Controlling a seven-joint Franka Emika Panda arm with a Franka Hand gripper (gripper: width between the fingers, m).
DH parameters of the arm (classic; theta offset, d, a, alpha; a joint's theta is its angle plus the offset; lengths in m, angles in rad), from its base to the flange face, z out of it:
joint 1: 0 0.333 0 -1.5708
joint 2: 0 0 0 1.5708
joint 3: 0 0.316 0.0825 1.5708
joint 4: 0 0 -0.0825 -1.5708
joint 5: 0 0.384 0 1.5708
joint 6: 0 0 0.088 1.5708
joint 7: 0 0.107 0 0
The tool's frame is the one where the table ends.
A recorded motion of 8 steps. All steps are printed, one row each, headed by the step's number.
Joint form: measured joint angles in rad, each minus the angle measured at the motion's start. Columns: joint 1, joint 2, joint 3, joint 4, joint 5, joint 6, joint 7.
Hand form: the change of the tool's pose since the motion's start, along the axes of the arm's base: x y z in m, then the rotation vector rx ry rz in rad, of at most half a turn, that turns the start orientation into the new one. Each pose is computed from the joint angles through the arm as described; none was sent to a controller.
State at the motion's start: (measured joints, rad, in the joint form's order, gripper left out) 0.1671 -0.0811 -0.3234 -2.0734 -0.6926 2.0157 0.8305
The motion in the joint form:
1: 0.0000 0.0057 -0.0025 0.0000 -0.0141 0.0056 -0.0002
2: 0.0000 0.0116 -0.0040 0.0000 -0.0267 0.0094 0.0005
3: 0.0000 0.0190 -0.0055 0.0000 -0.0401 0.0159 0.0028
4: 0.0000 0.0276 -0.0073 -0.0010 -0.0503 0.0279 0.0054
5: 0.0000 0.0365 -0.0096 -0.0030 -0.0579 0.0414 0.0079
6: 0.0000 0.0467 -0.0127 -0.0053 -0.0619 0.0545 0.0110
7: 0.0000 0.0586 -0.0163 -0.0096 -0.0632 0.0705 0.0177
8: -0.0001 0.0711 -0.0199 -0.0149 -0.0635 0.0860 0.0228
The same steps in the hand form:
1: 0.0012 -0.0015 -0.0020 -0.0127 0.0031 0.0067
2: 0.0023 -0.0025 -0.0043 -0.0242 0.0071 0.0121
3: 0.0040 -0.0033 -0.0072 -0.0363 0.0097 0.0183
4: 0.0060 -0.0037 -0.0109 -0.0445 0.0096 0.0259
5: 0.0080 -0.0040 -0.0153 -0.0499 0.0092 0.0330
6: 0.0098 -0.0046 -0.0207 -0.0522 0.0100 0.0372
7: 0.0116 -0.0051 -0.0277 -0.0512 0.0096 0.0385
8: 0.0130 -0.0055 -0.0357 -0.0493 0.0120 0.0402

